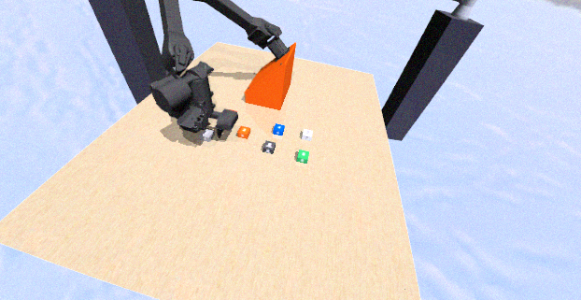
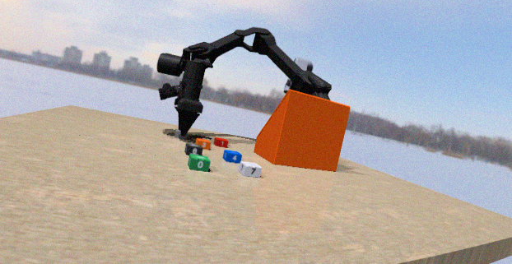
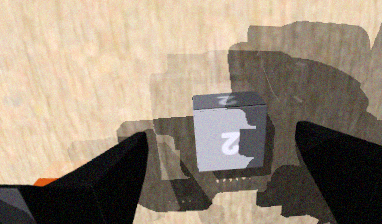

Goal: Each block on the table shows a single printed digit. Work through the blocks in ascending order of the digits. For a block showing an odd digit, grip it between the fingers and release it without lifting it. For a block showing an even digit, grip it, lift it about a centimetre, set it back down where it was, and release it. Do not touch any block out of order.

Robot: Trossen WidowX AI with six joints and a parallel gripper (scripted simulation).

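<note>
My gripper tip is right at the grey block. From my gripper tip the other things lie so: black block: 10 mm ahead, 190 mm to the left; red block: 110 mm behind, 40 mm to the left; orange block: 30 mm behind, 110 mm to the left.
</note>
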